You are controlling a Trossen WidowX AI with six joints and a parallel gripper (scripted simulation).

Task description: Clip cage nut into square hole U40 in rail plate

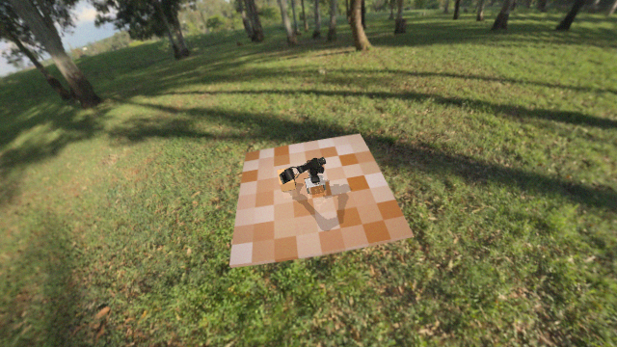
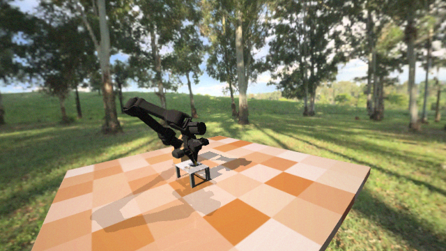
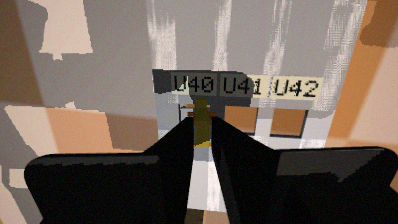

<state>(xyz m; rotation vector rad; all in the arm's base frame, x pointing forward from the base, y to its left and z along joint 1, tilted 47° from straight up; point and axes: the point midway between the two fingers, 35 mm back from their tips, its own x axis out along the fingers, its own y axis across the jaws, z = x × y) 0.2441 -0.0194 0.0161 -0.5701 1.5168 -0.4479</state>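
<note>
Now: the cage nut 10 mm below my gripper tip.
</note>
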